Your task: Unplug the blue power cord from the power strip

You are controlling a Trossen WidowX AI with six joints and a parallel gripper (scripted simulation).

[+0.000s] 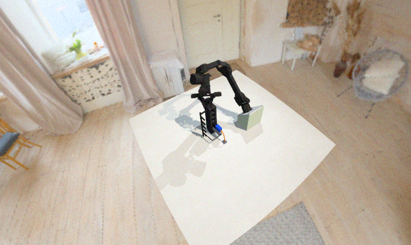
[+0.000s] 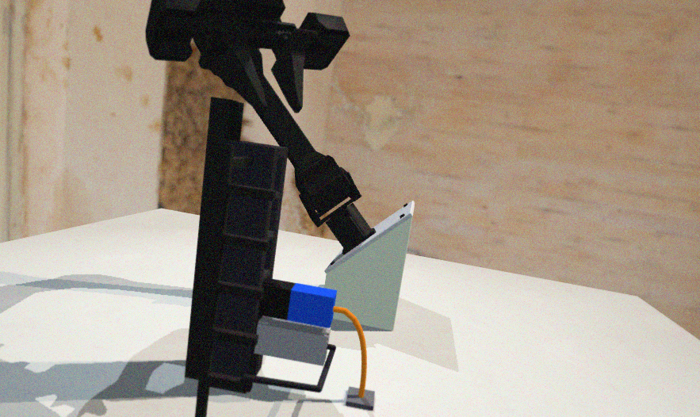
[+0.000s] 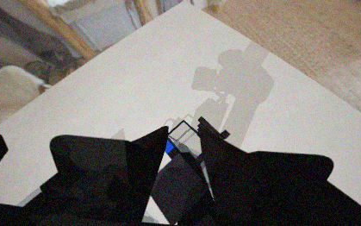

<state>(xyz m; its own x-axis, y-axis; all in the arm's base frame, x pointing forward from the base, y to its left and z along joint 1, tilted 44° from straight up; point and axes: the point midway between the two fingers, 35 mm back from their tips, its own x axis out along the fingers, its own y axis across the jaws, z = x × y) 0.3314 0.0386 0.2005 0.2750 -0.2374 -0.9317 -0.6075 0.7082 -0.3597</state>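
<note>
Right now my gripper tip is 4 cm past the blue plug, 3 cm to the right of it and 19 cm above it.
</note>
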